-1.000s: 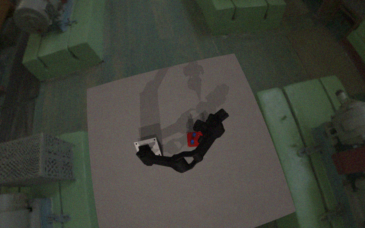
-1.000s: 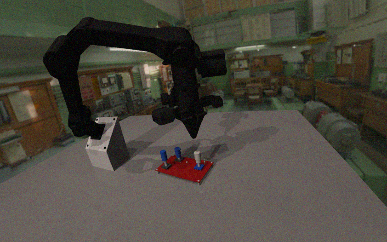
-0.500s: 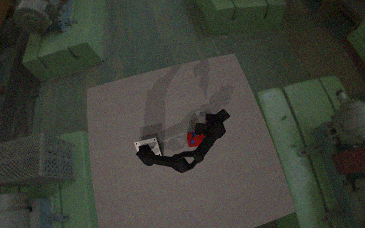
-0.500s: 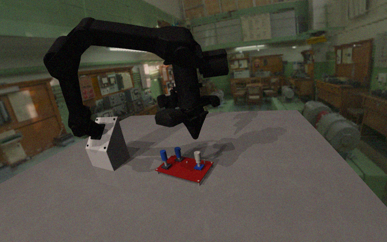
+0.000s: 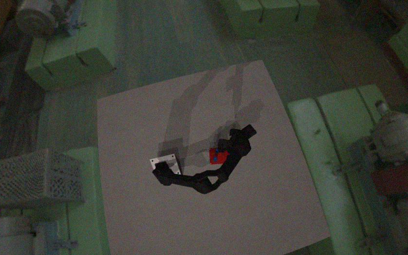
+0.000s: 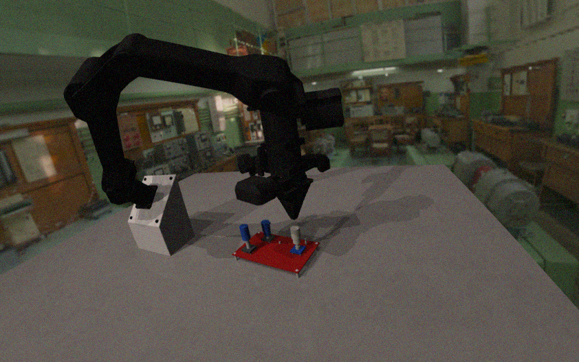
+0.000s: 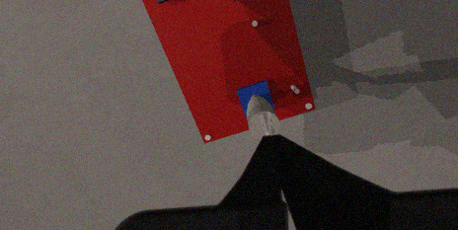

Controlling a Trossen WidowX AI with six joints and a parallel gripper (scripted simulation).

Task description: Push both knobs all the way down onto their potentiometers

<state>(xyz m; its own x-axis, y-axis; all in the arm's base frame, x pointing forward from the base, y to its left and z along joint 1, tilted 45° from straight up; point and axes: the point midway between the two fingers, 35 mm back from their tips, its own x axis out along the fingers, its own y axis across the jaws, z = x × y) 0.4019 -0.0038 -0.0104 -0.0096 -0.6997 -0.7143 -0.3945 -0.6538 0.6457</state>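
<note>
Right now the blue knob is 8 cm behind my gripper tip, 3 cm to the left of it and 4 cm below it.
</note>
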